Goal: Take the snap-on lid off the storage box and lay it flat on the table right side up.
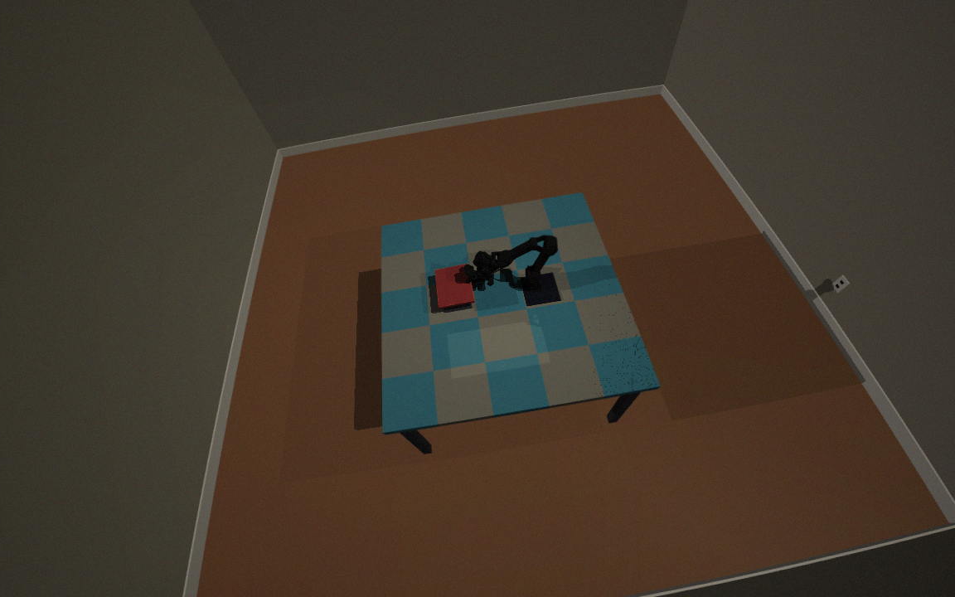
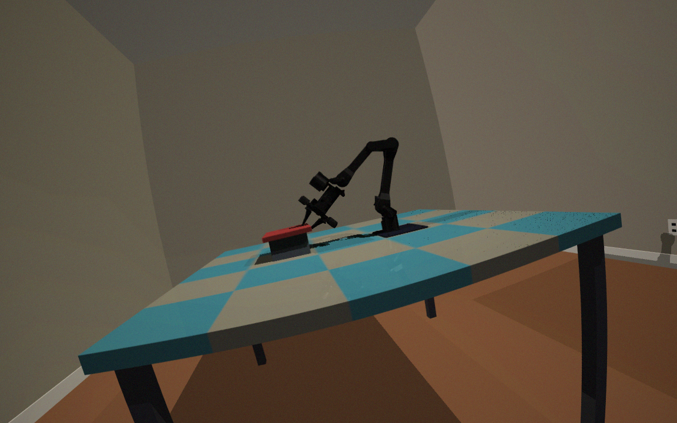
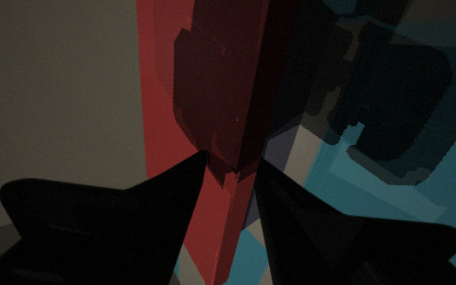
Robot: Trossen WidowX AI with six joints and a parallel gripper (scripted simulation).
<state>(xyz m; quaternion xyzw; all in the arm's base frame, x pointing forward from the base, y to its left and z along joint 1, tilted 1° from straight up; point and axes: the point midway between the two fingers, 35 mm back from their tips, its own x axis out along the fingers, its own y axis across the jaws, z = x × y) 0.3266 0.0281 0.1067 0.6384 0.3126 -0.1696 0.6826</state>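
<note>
The red lid is 7 cm ahead of my gripper tip and 2 cm to the left of it. The rest, counted from my gripper tip: storage box: 8 cm ahead, 4 cm below, 2 cm to the left.
</note>
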